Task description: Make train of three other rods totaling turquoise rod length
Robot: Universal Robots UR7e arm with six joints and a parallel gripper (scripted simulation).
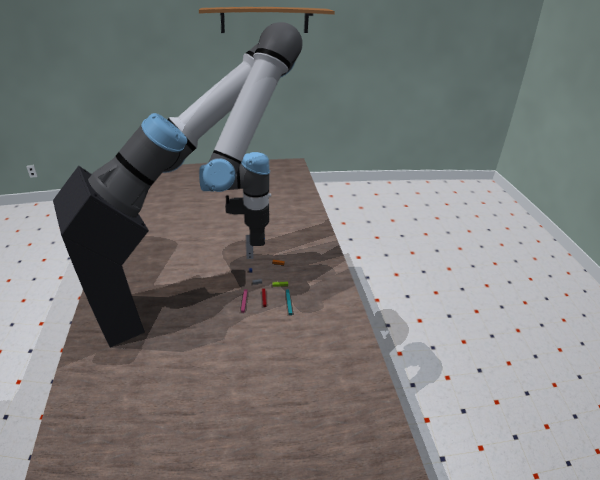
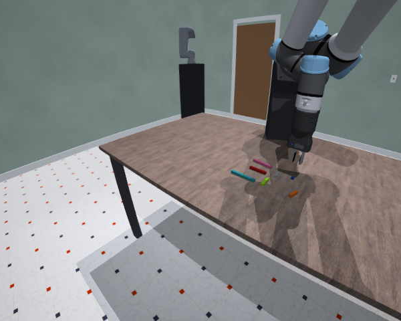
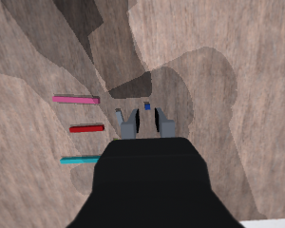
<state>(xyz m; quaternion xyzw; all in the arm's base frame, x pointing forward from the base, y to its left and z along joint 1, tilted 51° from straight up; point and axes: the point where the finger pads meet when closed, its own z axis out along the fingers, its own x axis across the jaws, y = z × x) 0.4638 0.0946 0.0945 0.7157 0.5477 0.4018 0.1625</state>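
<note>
My gripper is now 80 mm above the blue rod. The rest, counted from my hand: lime rod: 90 mm ahead, 80 mm to the right, 80 mm below; orange rod: 100 mm ahead, 30 mm to the left, 80 mm below; small grey rod: 10 mm ahead, 60 mm to the right, 80 mm below.
</note>
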